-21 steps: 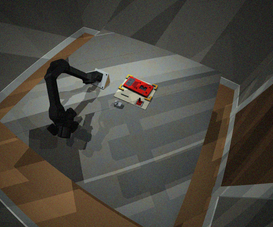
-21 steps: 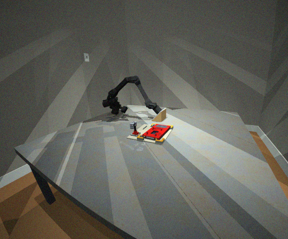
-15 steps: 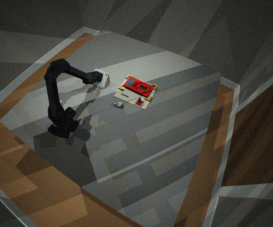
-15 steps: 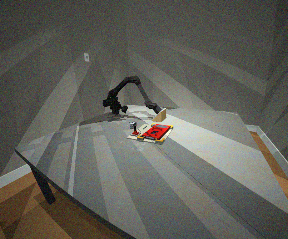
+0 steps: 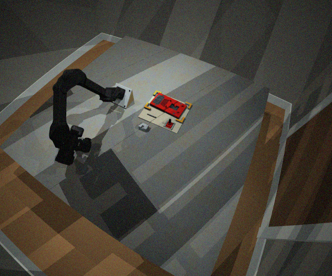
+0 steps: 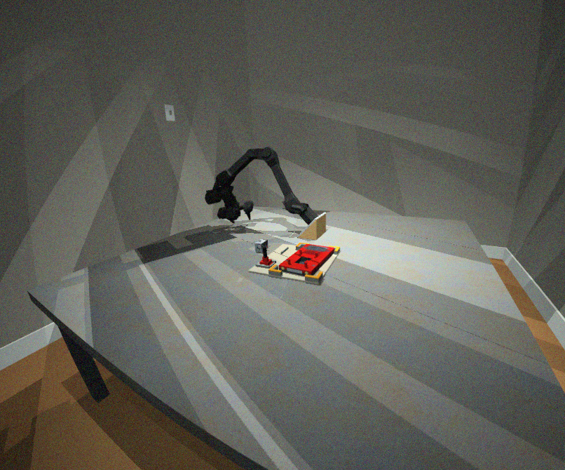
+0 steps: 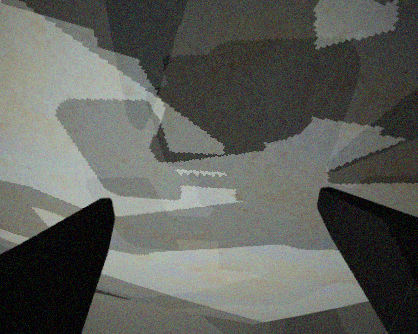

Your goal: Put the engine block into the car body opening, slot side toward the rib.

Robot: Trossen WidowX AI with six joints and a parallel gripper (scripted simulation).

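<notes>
Now: gripper tip 290 mm to the right of the engine block and 270 mm short of it. Round my gripper tip: black upright post (390 mm to the left, 380 mm ahead, 20 mm above); then beige board (480 mm to the left, 320 mm ahead, 10 mm below).
</notes>
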